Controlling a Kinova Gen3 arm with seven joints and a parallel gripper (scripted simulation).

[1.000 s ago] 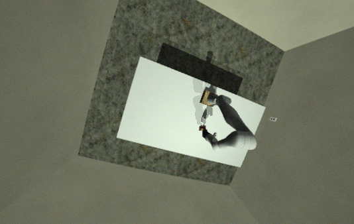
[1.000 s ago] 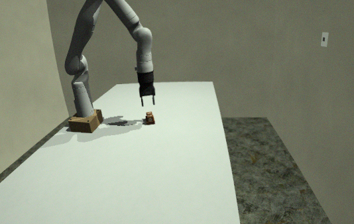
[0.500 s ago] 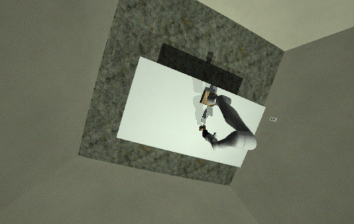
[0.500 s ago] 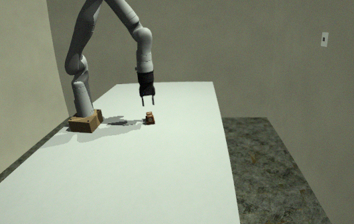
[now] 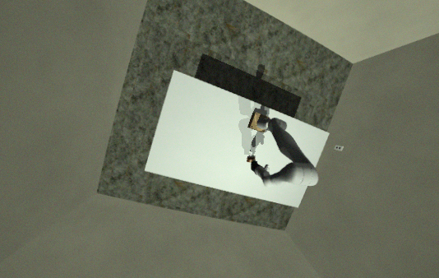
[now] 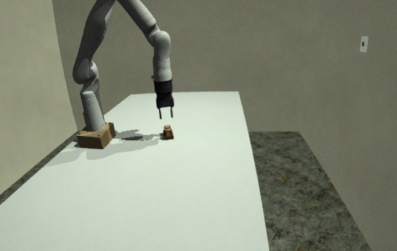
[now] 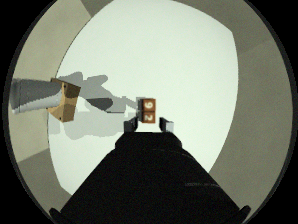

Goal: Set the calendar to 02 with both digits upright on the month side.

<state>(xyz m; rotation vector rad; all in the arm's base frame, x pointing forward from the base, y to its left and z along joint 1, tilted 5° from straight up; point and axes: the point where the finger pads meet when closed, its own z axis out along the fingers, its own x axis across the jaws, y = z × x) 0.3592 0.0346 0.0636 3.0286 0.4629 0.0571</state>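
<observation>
Right now the brown calendar cube is 90 mm below my hand. Also, from my hand: brown tray: 10 mm behind, 20 mm to the left, 110 mm below.
</observation>
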